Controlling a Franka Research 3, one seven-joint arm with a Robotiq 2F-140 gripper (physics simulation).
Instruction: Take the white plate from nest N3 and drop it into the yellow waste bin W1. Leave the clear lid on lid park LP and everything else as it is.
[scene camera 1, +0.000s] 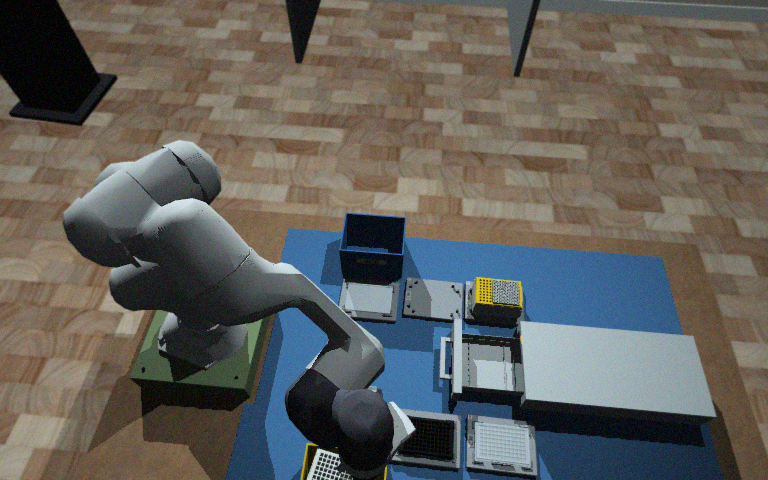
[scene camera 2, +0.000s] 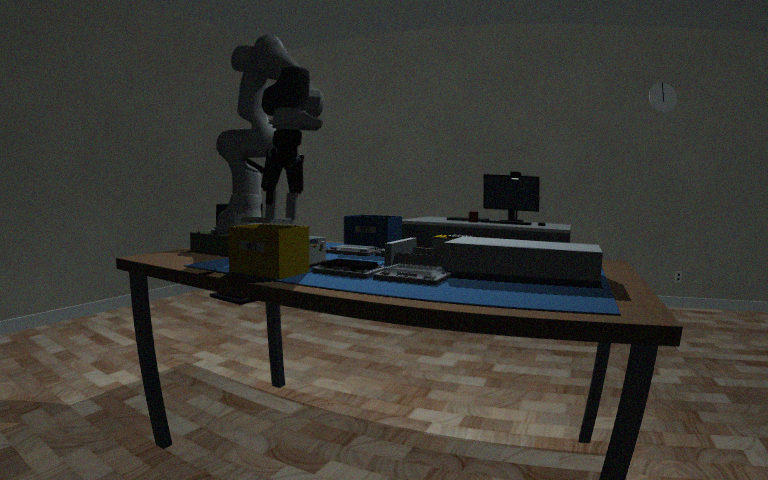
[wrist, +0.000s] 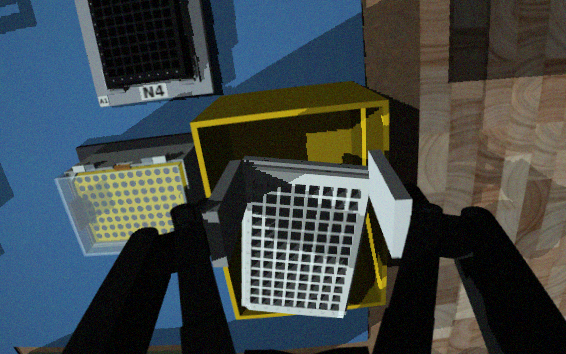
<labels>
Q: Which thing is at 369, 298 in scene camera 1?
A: A clear lid.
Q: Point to my gripper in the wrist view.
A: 305, 177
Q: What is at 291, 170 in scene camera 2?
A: My gripper.
</labels>
